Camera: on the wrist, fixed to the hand. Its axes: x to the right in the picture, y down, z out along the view.
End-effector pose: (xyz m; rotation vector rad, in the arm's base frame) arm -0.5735 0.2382 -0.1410 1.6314 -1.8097 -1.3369
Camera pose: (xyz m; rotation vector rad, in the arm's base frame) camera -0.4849 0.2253 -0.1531 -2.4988 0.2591 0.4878
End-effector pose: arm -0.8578 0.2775 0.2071 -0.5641 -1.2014 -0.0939
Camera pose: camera -0.8239 0.1938 0.2046 1.0212 -1.0276 -1.0982
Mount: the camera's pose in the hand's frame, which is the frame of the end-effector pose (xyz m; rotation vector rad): -0.0082 -0.0588 -0.0681 0.6013 0.3100 -1.6257
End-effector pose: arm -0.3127 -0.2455 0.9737 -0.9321 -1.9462 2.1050
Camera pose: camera -0.2894 -0.1815 1.0331 0.4096 -0.9734 1.1701
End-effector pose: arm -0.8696 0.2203 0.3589 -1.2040 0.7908 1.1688
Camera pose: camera -0.8075 0.1552 0.3674 -1.0265 0.1308 -0.5646
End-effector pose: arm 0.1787 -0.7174 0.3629 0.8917 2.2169 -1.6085
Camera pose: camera 0.1587 -0.6687 0.4363 0.5774 -1.3965 1.4648
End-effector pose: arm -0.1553 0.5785 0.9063 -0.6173 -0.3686 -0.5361
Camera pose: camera -0.1843 0.4981 0.8769 0.5078 -0.6596 -1.9416
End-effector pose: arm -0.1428 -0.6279 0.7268 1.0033 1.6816 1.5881
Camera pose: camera -0.2026 -0.6706 0.6742 -0.5273 2.1743 0.1218
